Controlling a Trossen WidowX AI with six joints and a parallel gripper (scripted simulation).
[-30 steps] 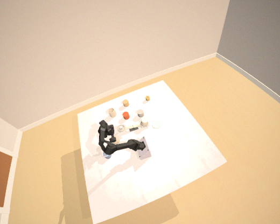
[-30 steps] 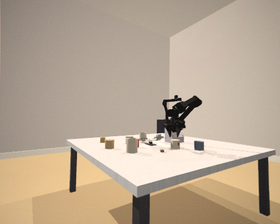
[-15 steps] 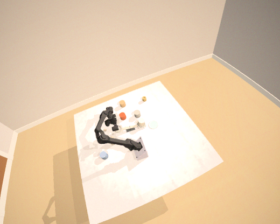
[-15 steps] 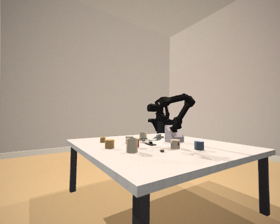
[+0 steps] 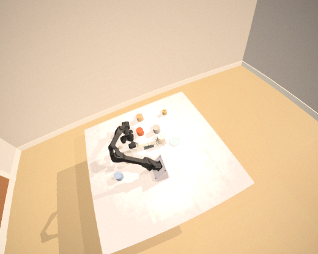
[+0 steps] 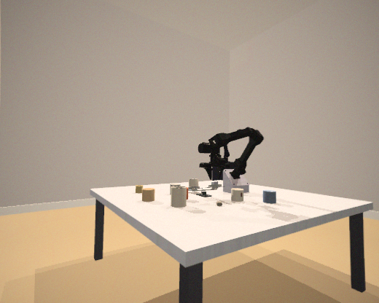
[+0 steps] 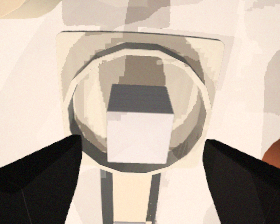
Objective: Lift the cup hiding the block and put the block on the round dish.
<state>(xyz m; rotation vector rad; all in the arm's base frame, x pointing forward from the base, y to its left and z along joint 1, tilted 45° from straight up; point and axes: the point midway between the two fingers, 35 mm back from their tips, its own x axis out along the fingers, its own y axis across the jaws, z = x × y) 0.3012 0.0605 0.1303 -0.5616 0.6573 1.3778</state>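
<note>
My gripper tip is now 370 mm to the left of the white round dish, 110 mm above it and 80 mm past it. From my gripper tip the other things lie so: small dark lump: 150 mm to the left, 100 mm below, 100 mm ahead; balance beam: 120 mm to the right, 80 mm below, 10 mm behind; balance: 120 mm to the right, 90 mm below, 10 mm behind.
</note>
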